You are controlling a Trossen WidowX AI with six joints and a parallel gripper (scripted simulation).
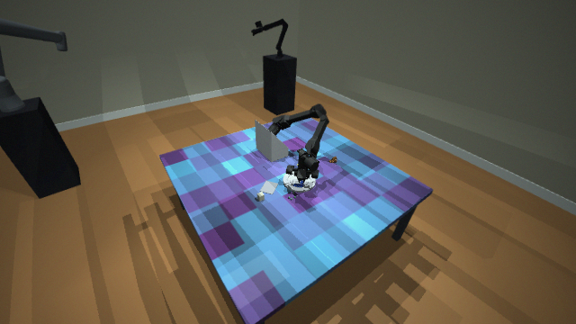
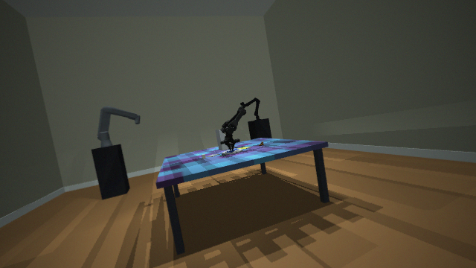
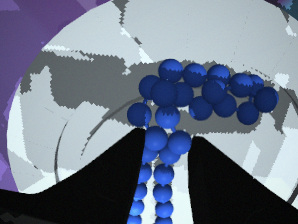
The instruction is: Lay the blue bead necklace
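The round white bead board lies 40 mm behind my gripper tip, 20 mm to the left of it and 10 mm below it. Round my gripper tip: cream cube 50 mm behind, 260 mm to the right; yellow patch 140 mm behind, 180 mm to the left, 20 mm below; flat grey square 100 mm behind, 160 mm to the right, 20 mm below.
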